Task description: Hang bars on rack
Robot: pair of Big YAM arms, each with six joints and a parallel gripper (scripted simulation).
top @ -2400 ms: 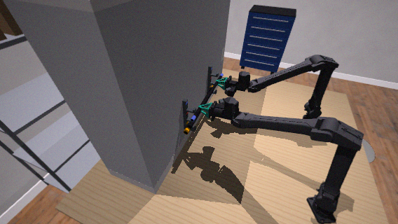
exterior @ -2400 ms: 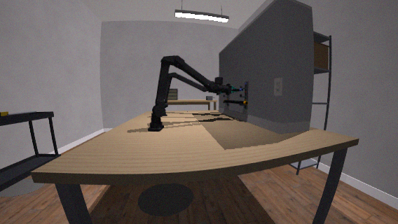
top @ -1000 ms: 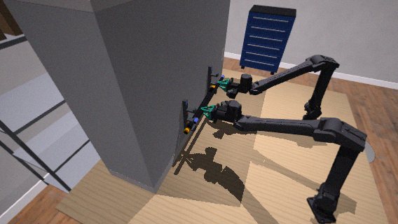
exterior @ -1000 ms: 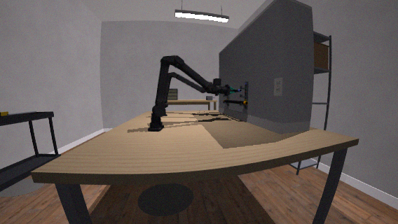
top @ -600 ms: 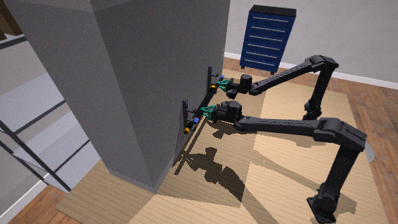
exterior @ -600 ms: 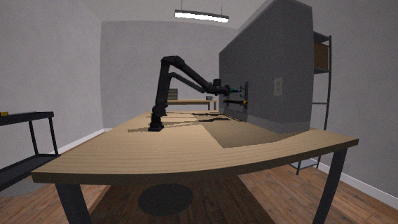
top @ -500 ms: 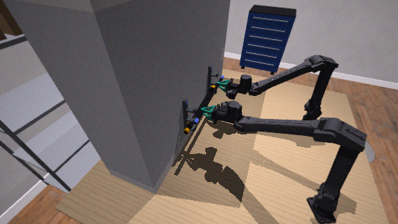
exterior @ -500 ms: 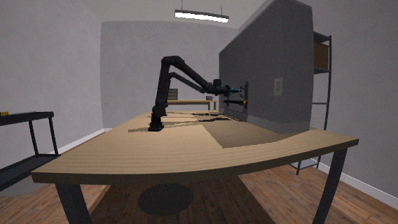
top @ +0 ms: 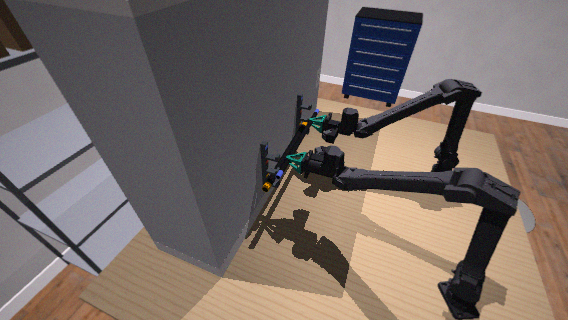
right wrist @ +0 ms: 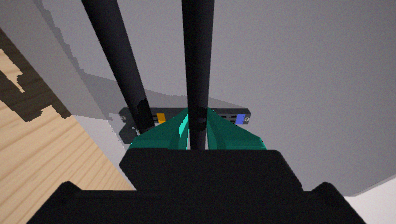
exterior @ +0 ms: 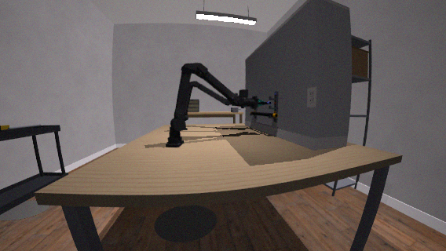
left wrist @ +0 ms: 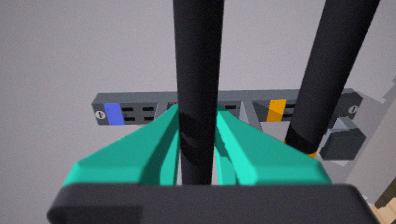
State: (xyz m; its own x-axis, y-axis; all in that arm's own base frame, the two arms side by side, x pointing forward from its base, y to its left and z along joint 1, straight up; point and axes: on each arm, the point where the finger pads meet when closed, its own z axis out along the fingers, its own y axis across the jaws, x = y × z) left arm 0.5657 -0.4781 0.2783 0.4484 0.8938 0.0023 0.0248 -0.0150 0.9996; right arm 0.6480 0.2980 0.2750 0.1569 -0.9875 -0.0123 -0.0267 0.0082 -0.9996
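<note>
The blue-ended bar is 150 mm to the right of my left hand and 10 mm behind it. The rest, counted from my left hand: orange-ended bar 160 mm to the right, 100 mm below, 50 mm ahead; then grey wall block 230 mm ahead, 190 mm to the right, 170 mm above.
</note>
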